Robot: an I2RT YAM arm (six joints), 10 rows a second.
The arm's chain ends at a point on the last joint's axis. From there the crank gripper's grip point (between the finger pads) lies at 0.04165 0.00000 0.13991 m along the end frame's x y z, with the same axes.
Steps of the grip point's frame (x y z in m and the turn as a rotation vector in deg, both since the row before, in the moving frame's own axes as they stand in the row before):
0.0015 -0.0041 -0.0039 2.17 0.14 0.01
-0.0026 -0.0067 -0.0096 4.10 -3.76 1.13
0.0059 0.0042 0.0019 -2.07 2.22 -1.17
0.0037 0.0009 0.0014 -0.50 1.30 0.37
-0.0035 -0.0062 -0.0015 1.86 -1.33 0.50
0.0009 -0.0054 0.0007 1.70 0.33 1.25
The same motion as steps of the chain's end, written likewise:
0.0012 0.0012 -0.0037 2.17 0.14 0.01
0.0066 0.0027 -0.0117 4.10 -3.76 1.13
0.0005 0.0001 0.0037 -2.07 2.22 -1.17
0.0005 -0.0006 0.0024 -0.50 1.30 0.37
-0.0003 -0.0020 -0.0024 1.86 -1.33 0.50
0.0001 -0.0022 0.0010 1.70 0.33 1.25

